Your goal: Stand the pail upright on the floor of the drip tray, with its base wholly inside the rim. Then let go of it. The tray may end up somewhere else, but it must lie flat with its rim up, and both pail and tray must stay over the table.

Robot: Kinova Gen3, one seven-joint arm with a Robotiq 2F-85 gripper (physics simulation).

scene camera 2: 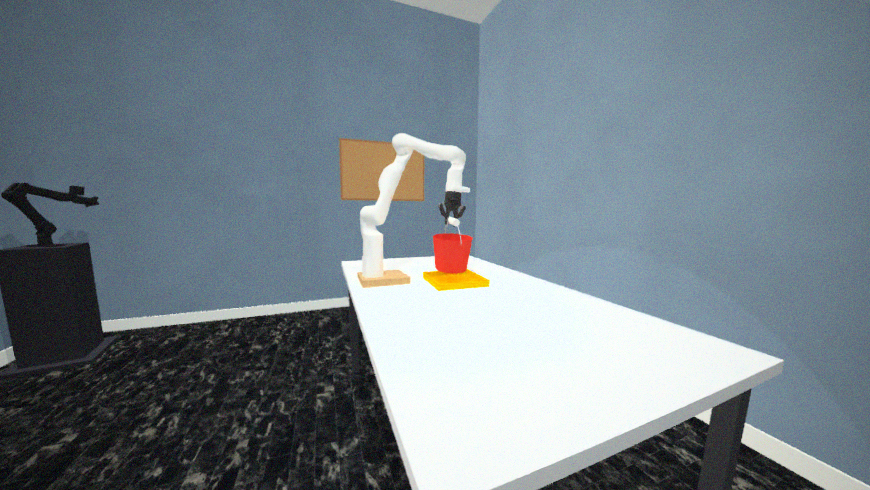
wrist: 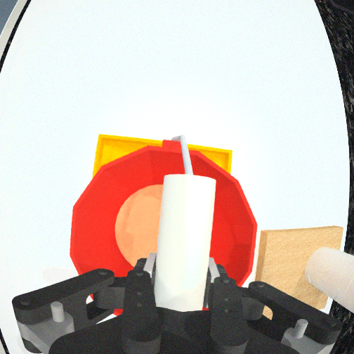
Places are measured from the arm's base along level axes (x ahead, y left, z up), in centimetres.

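Where they show: gripper, between the fingertips: (scene camera 2: 450, 226); arm's base, origin of its link: (scene camera 2: 373, 275).
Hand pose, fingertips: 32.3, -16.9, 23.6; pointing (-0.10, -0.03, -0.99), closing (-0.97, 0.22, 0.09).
Each offset is from my fingertips to the centre of the thing, as dx, dy, dz. "*": to the spot under its first point. Level surfaces: height alone.
The red pail @(* -3.8, -7.2, -11.7) (scene camera 2: 452, 253) (wrist: 95, 215) hangs upright by its raised wire handle. My gripper (scene camera 2: 452, 217) (wrist: 179, 266) is shut on the pail's white handle grip (wrist: 187, 215), above the pail's mouth. The yellow drip tray @(+1.3, -1.9, -25.2) (scene camera 2: 462, 282) (wrist: 117, 149) lies flat on the table, rim up. In the scene view the pail's base is over the back part of the tray, very close to it; I cannot tell whether they touch. In the wrist view the pail hides most of the tray, and its base's place relative to the rim is hidden.
The white table @(dz -26.7) (scene camera 2: 517, 365) (wrist: 160, 65) extends well past the tray towards the scene camera. The wooden base board (scene camera 2: 384, 278) (wrist: 287, 260) of my arm lies beside the tray. Another black arm (scene camera 2: 48, 193) stands on a dark pedestal (scene camera 2: 51, 304) off the table.
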